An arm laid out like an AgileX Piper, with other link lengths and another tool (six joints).
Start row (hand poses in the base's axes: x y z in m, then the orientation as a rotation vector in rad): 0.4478, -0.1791, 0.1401, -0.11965, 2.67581, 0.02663
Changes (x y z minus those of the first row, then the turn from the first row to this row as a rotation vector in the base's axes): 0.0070, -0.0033, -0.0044, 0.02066, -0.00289, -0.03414; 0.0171, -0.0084, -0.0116, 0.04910, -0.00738, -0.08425; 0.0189, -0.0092, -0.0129, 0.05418, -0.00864, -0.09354; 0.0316, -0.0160, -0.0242, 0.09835, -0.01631, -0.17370; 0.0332, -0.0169, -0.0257, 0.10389, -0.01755, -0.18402; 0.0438, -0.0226, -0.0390, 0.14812, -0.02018, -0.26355; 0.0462, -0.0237, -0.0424, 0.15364, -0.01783, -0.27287; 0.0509, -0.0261, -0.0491, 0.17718, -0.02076, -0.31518; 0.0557, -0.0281, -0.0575, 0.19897, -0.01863, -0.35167; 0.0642, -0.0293, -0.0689, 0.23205, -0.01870, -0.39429; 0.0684, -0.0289, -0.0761, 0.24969, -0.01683, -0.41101; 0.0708, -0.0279, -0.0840, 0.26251, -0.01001, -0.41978; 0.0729, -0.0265, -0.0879, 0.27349, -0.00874, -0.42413; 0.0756, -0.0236, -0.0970, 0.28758, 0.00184, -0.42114; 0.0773, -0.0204, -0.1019, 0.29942, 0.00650, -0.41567; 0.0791, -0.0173, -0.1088, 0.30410, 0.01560, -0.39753; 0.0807, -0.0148, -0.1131, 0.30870, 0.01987, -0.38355; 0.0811, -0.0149, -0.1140, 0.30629, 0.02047, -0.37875; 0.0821, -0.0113, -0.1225, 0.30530, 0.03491, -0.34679; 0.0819, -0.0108, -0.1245, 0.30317, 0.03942, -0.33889
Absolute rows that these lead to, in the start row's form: 0.4548, -0.1824, 0.1357, -0.06740, 2.67336, 0.04327; 0.4649, -0.1875, 0.1285, 0.00854, 2.66797, 0.06507; 0.4667, -0.1883, 0.1272, 0.02253, 2.66634, 0.06881; 0.4794, -0.1951, 0.1159, 0.14300, 2.65278, 0.10162; 0.4810, -0.1960, 0.1144, 0.15840, 2.65045, 0.10561; 0.4916, -0.2017, 0.1011, 0.27760, 2.63649, 0.13881; 0.4940, -0.2028, 0.0977, 0.29187, 2.63713, 0.14338; 0.4987, -0.2052, 0.0910, 0.35488, 2.62593, 0.16078; 0.5035, -0.2072, 0.0826, 0.41001, 2.61954, 0.17815; 0.5120, -0.2084, 0.0712, 0.47629, 2.60690, 0.20811; 0.5162, -0.2080, 0.0640, 0.50391, 2.60247, 0.22616; 0.5186, -0.2070, 0.0561, 0.52030, 2.60499, 0.24100; 0.5207, -0.2056, 0.0522, 0.52954, 2.60320, 0.25418; 0.5234, -0.2027, 0.0431, 0.53144, 2.61115, 0.27498; 0.5251, -0.1995, 0.0382, 0.52851, 2.61418, 0.29292; 0.5269, -0.1964, 0.0313, 0.50726, 2.62535, 0.30615; 0.5285, -0.1939, 0.0270, 0.49074, 2.63094, 0.31732; 0.5289, -0.1940, 0.0261, 0.48372, 2.63288, 0.31577; 0.5299, -0.1904, 0.0176, 0.44279, 2.65229, 0.32683; 0.5297, -0.1899, 0.0156, 0.43215, 2.65834, 0.32721
